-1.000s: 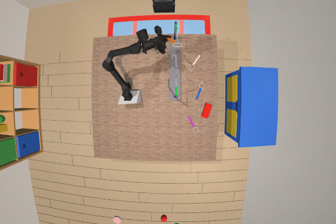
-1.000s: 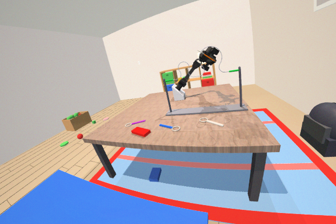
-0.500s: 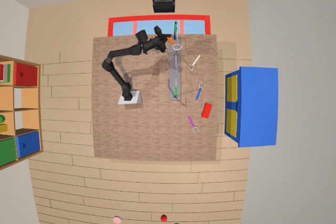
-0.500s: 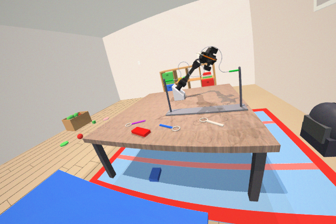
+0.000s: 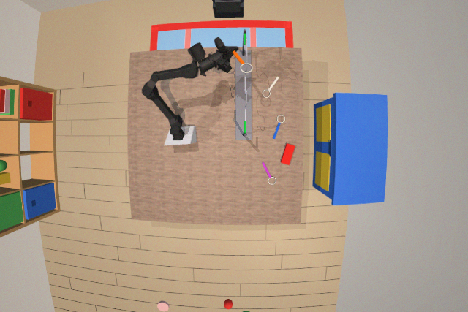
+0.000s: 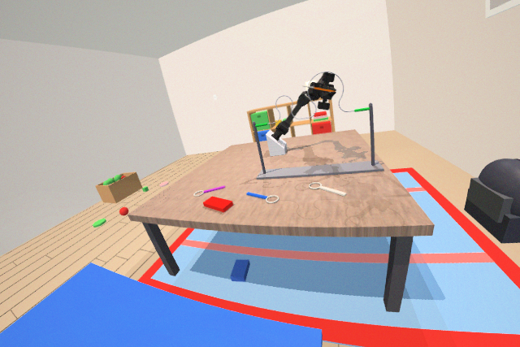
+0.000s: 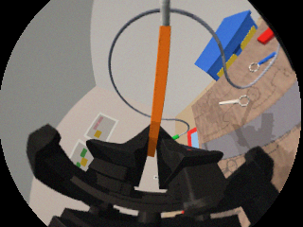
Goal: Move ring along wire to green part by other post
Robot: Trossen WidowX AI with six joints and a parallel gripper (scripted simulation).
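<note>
My gripper tip is 90 mm to the left of the orange-handled ring, 30 mm below it and 20 mm short of it. From my gripper tip the other things lie so: red block: 570 mm to the right, 380 mm below, 350 mm ahead; then white-handled ring: 390 mm below, 230 mm ahead, 110 mm to the right; then blue-handled ring: 390 mm below, 360 mm to the right, 290 mm ahead.
</note>
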